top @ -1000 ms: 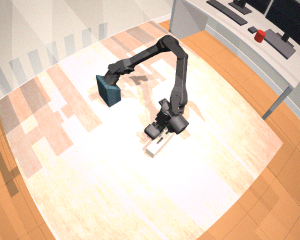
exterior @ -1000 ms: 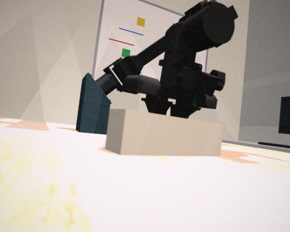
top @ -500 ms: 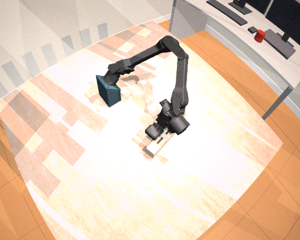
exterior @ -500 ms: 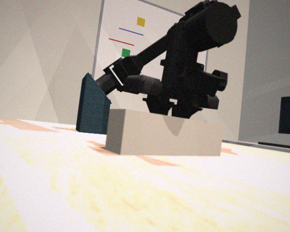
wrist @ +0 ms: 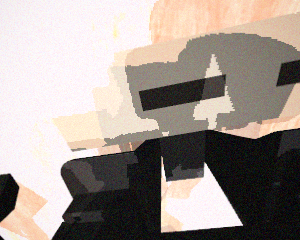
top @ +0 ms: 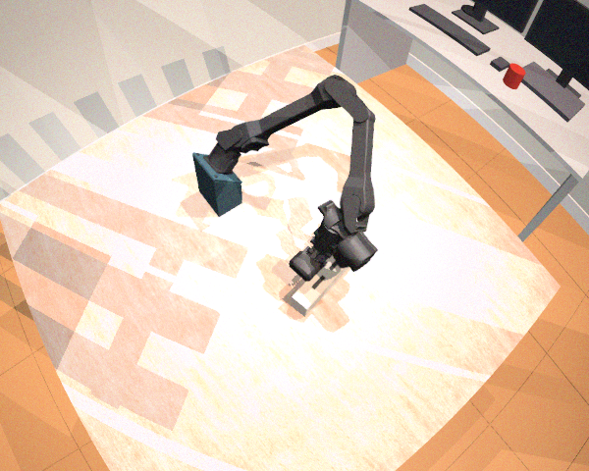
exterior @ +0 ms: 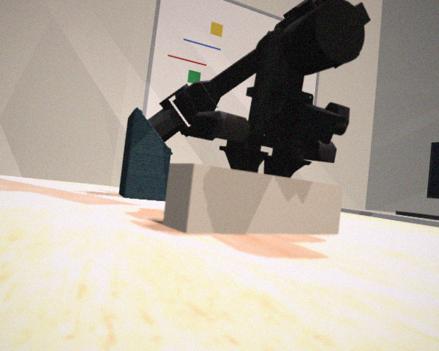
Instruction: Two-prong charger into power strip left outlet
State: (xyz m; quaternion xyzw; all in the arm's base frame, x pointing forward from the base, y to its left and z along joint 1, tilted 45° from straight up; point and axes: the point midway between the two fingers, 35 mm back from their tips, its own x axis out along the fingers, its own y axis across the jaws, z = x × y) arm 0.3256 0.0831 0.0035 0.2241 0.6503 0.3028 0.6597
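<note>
The two-prong charger lies 20 mm ahead of my gripper tip and 10 mm above it.
</note>
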